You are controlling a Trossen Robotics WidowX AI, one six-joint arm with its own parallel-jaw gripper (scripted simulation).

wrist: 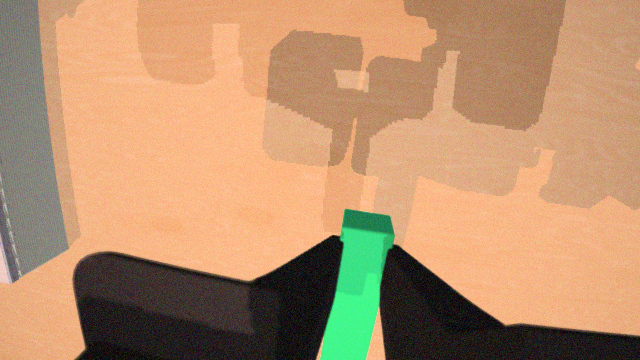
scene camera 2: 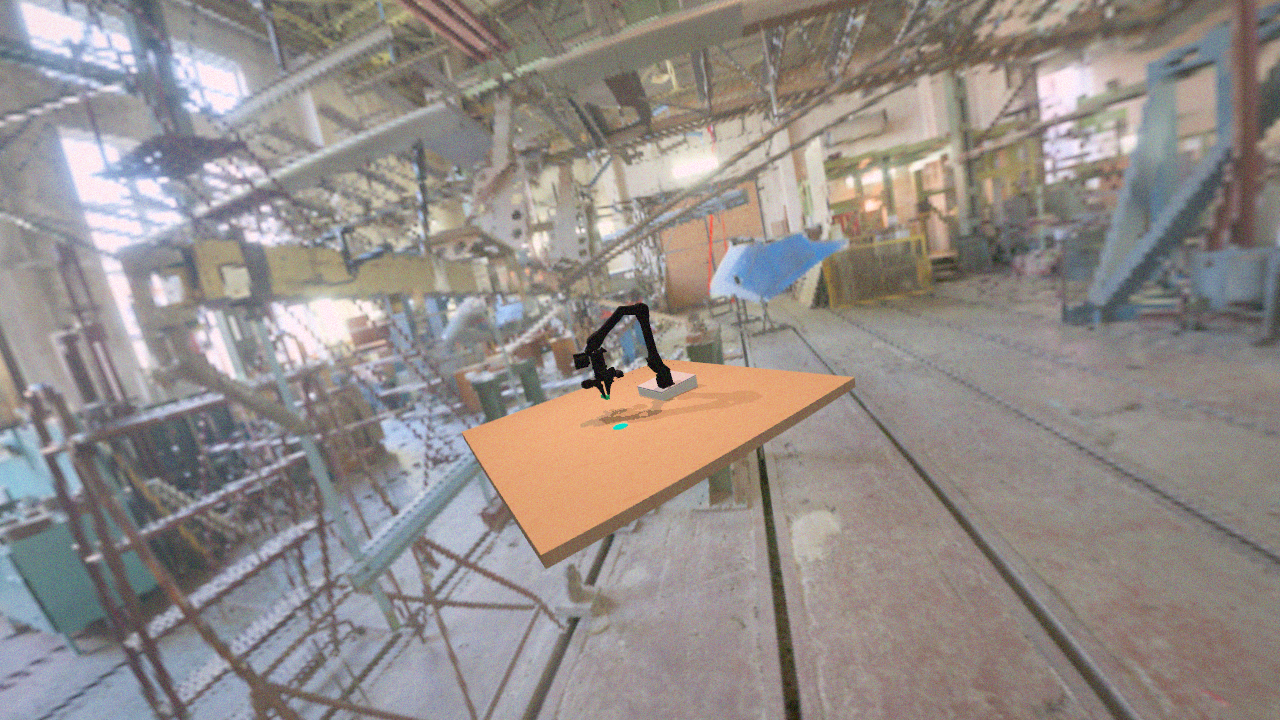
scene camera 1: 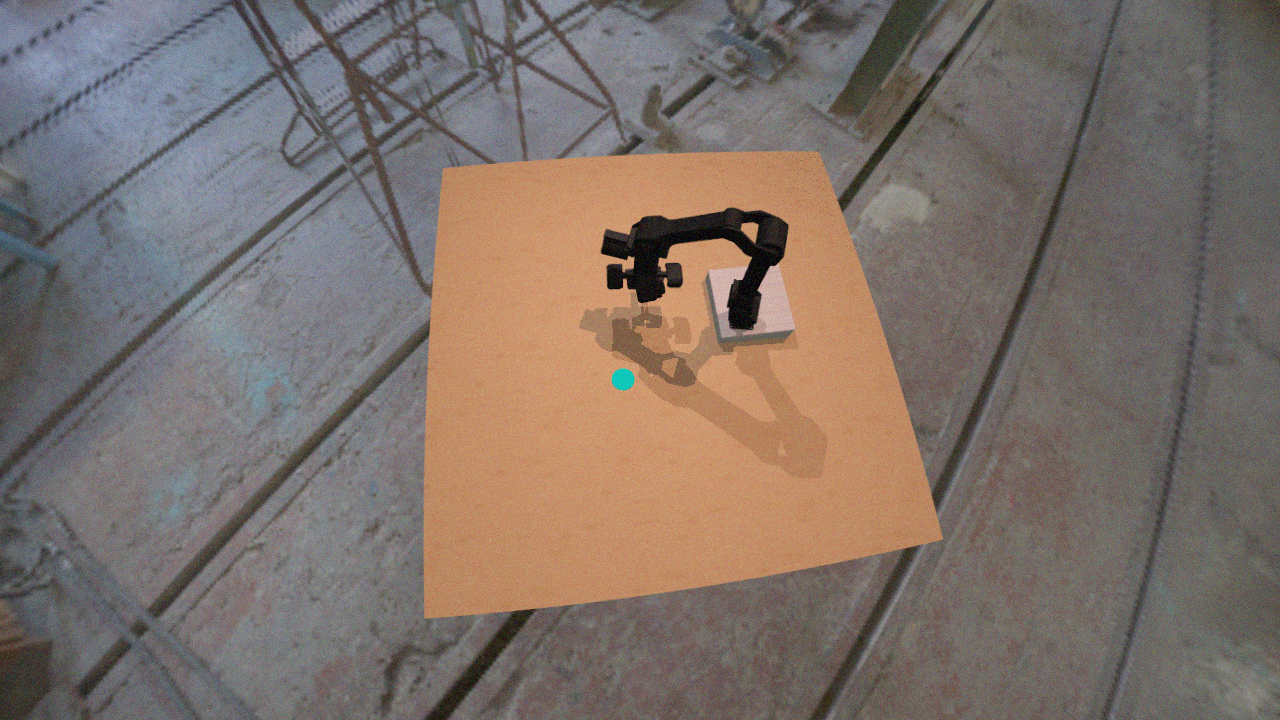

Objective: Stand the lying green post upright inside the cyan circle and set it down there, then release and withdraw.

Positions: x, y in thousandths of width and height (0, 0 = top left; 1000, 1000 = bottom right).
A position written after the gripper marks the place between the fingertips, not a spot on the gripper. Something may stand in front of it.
Note:
The gripper (scene camera 1: 502, 405) holds a green post.
The gripper shows as well in the wrist view (wrist: 566, 701).

